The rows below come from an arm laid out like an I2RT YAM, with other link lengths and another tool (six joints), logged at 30 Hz.
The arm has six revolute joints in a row. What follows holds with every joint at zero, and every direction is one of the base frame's.
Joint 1 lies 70.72 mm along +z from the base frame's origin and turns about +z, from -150 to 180 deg.
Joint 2 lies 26.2 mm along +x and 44.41 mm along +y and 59.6 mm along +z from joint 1 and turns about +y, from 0 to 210 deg.
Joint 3 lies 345.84 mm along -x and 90.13 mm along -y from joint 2 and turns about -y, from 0 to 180 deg.
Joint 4 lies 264.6 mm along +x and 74.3 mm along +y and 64.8 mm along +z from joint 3 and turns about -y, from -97 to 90 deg.
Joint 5 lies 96.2 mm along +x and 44.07 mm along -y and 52.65 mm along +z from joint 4 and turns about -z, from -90 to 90 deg.
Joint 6 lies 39.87 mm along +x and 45.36 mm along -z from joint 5 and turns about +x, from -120 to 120 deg.
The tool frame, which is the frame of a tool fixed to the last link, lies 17 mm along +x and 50 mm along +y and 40 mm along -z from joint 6; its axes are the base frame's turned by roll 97.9, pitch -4.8 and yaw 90 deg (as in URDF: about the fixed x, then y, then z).
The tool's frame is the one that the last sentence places.
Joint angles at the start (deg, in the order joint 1, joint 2, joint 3, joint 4, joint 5, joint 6):
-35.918 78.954 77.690 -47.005 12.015 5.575
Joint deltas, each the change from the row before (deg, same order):
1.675 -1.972 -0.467 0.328 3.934 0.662
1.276 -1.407 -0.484 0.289 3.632 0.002
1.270 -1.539 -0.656 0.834 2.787 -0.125
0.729 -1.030 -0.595 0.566 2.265 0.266
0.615 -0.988 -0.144 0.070 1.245 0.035
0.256 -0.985 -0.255 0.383 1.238 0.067
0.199 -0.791 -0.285 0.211 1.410 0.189
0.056 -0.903 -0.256 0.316 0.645 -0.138
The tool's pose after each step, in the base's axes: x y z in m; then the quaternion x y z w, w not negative. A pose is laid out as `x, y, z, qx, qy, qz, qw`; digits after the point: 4 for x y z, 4 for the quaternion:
0.2657, -0.1557, 0.3945, 0.8940, 0.3080, 0.0737, 0.3169
0.2626, -0.1508, 0.3972, 0.8895, 0.3011, 0.0592, 0.3386
0.2597, -0.1453, 0.4008, 0.8830, 0.2965, 0.0529, 0.3599
0.2574, -0.1428, 0.4022, 0.8801, 0.2881, 0.0468, 0.3744
0.2544, -0.1392, 0.4057, 0.8769, 0.2847, 0.0457, 0.3845
0.2510, -0.1376, 0.4090, 0.8742, 0.2777, 0.0448, 0.3957
0.2480, -0.1368, 0.4109, 0.8727, 0.2695, 0.0412, 0.4050
0.2443, -0.1354, 0.4137, 0.8702, 0.2651, 0.0418, 0.4131

